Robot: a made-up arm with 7 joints.
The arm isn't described. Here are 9 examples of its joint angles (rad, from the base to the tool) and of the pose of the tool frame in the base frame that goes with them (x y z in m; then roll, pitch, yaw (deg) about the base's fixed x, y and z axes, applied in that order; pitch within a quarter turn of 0, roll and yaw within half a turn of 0).
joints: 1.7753 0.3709 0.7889 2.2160 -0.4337 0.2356 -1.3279
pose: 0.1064 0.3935 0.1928 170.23 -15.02 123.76
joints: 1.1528 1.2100 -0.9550 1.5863 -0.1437 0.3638 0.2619
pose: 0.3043 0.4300 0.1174 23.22 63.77 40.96
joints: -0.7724 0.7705 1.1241 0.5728 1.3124 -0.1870 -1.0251
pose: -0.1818 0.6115 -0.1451 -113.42 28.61 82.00
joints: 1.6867 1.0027 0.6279 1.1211 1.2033 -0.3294 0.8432
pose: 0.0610 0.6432 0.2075 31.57 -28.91 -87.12
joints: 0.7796 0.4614 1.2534 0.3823 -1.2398 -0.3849 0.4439
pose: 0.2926 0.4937 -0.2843 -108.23 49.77 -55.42
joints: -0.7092 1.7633 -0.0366 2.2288 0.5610 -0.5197 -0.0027
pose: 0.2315 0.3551 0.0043 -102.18 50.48 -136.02
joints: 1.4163 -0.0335 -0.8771 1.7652 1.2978 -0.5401 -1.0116
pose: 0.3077 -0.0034 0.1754 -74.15 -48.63 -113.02
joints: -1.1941 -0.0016 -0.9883 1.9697 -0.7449 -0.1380 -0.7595
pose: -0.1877 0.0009 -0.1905 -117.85 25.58 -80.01
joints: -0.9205 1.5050 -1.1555 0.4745 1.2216 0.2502 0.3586
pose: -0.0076 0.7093 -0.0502 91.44 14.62 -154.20
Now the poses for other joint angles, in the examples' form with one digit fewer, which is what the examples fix.
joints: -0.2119 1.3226 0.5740 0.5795 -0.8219 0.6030 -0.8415
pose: 0.062 0.694 0.025 8.7 -2.4 119.2
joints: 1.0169 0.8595 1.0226 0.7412 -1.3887 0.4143 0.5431
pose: 0.184 0.664 -0.023 -112.7 64.1 -11.7
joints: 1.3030 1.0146 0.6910 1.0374 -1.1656 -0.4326 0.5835
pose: 0.108 0.654 0.152 -17.5 33.4 42.3
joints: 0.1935 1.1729 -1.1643 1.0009 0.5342 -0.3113 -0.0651
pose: 0.170 0.546 -0.216 -171.6 64.2 -142.4
